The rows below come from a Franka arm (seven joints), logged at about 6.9 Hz.
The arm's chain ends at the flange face. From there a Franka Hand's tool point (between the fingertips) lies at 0.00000 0.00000 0.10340 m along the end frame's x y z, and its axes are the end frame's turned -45 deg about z.
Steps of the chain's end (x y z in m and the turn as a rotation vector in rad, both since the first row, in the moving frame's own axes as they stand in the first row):
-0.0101, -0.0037, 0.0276, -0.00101, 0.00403, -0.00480
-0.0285, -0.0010, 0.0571, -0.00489, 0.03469, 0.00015
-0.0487, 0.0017, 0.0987, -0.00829, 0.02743, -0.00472
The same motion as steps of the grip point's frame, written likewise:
-0.0043, -0.0094, 0.0276, -0.00356, 0.00214, -0.00480
-0.0173, -0.0180, 0.0570, -0.02799, 0.02107, 0.00015
-0.0342, -0.0306, 0.0987, -0.02526, 0.01353, -0.00472

